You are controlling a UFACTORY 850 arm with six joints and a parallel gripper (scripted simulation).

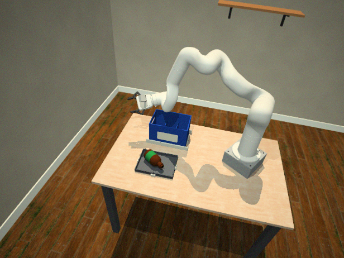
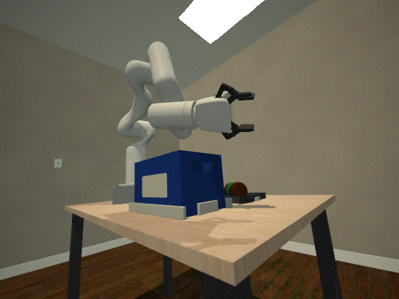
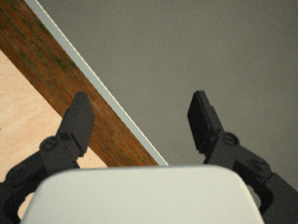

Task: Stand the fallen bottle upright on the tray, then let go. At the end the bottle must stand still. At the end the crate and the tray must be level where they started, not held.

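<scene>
The bottle lies 24 cm behind my hand, 25 cm to the left of it and 22 cm below it. Also, from my hand: dark tray 25 cm behind, 25 cm to the left, 25 cm below; blue crate 29 cm behind, 3 cm to the right, 18 cm below.
</scene>
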